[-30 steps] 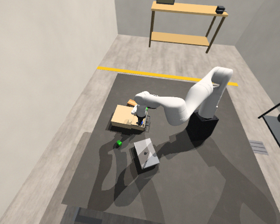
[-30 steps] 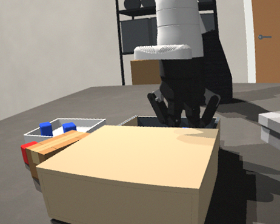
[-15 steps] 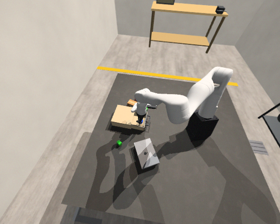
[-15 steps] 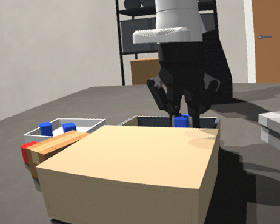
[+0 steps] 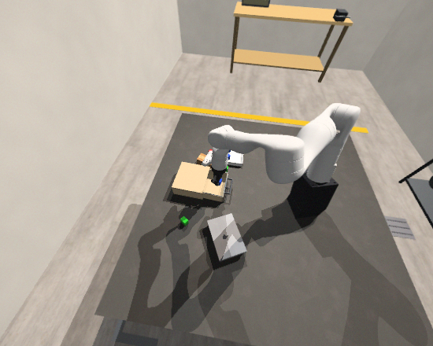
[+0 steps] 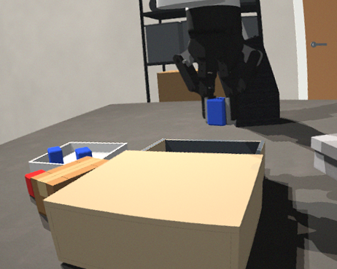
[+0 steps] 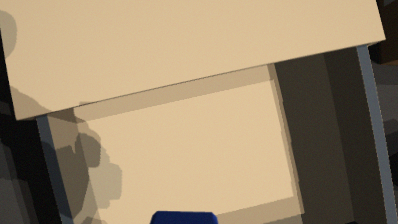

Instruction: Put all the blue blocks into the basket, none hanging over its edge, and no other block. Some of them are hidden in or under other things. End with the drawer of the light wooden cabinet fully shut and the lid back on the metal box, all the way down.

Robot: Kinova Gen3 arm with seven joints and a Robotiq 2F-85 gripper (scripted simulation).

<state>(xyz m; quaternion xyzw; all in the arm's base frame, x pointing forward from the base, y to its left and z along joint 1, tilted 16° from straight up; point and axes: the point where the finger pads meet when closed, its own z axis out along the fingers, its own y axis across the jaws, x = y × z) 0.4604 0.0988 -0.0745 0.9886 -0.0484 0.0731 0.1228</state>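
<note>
Now: hand 290 mm to the left of the basket and 100 mm above it. Also, from my hand: light wooden cabinet 90 mm ahead, 10 mm to the right, 80 mm below; then brown box 130 mm ahead, 170 mm to the right, 80 mm below; then drawer 30 mm ahead, 20 mm to the right, 80 mm below.
</note>
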